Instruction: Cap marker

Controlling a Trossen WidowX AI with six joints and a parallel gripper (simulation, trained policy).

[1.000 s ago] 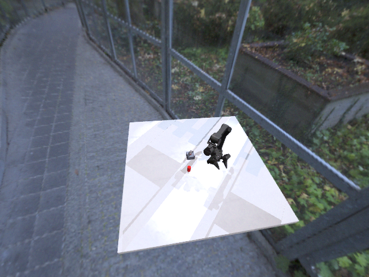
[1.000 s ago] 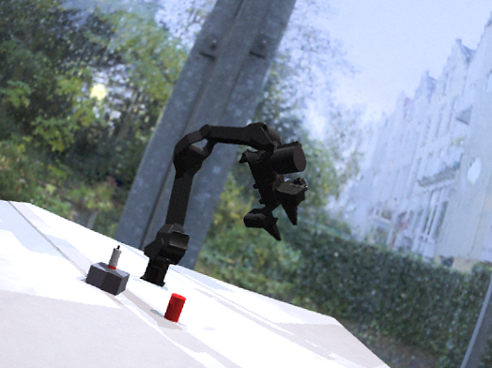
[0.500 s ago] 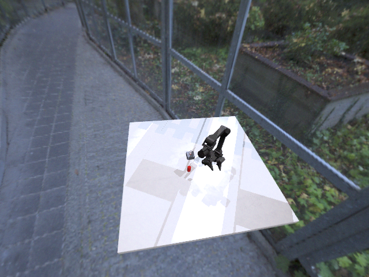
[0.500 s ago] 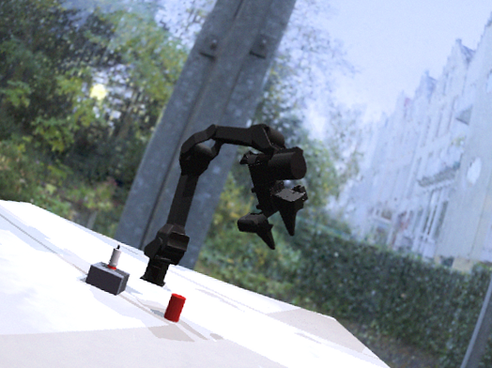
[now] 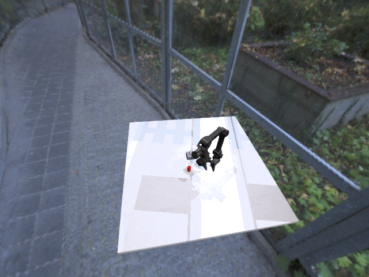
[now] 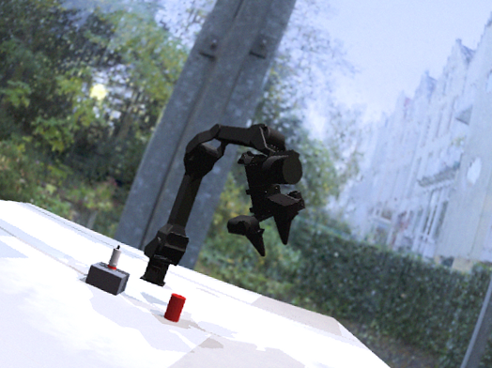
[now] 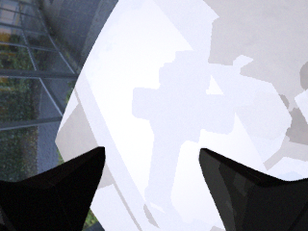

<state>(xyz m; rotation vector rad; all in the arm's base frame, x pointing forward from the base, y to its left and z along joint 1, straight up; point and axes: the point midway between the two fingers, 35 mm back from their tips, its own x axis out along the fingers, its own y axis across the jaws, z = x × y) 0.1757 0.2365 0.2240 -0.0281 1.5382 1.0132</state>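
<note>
Right now the red cap is 17 cm below my gripper tip, 16 cm to the right of it and 12 cm ahead of it. Round my gripper tip: dark holder block 32 cm to the right, 18 cm below, 8 cm ahead; then grey marker 32 cm to the right, 12 cm below, 8 cm ahead.
</note>
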